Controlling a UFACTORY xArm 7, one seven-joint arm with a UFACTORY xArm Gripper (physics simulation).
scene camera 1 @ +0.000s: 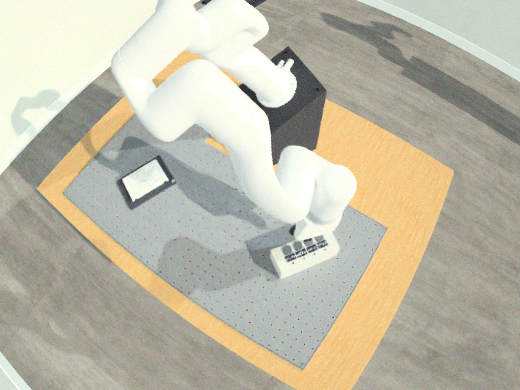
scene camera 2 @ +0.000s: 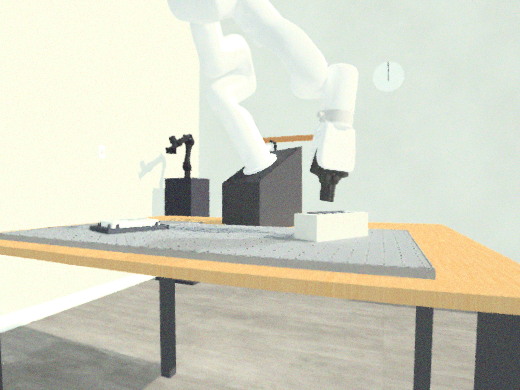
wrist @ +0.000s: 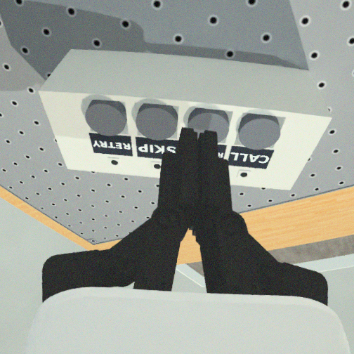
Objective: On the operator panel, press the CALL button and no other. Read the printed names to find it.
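Observation:
The operator panel is a pale box with four round grey buttons. In the wrist view the printed names appear upside down. The CALL button is at the right end, above its CALL label. The RETRY button is at the left end, with the SKIP button beside it. A third button sits between SKIP and CALL, its label mostly hidden by the fingers. My gripper is shut and empty, above the panel with a visible gap, its tips overlapping the third button in the wrist view.
The panel stands on a grey perforated board on the wooden table. A dark tray with a white top lies toward the board's left side. The arm's dark pedestal stands behind.

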